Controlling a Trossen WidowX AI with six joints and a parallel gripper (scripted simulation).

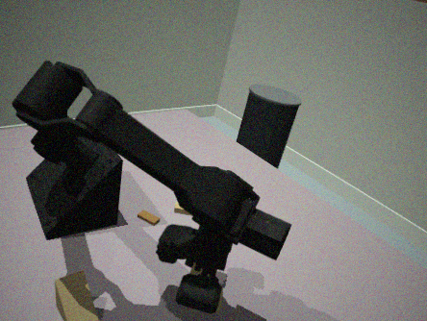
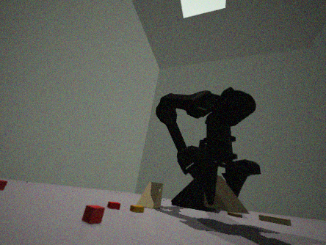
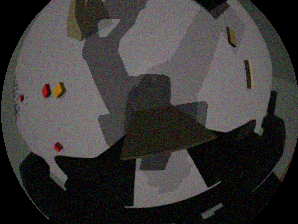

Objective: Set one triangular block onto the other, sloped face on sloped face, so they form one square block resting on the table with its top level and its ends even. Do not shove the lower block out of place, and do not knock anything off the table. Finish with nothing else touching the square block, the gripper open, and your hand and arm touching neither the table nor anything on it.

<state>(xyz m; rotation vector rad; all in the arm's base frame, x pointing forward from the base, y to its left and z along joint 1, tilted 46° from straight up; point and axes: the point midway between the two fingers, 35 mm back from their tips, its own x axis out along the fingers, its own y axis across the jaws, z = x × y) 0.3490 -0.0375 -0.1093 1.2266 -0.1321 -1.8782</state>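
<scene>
Now: the orange block 16 cm to the right of my gripper tip, 3 cm below it and 3 cm ahead of it. Round my gripper tip: flat tan piece 23 cm behind, 17 cm to the left, 3 cm below.
</scene>
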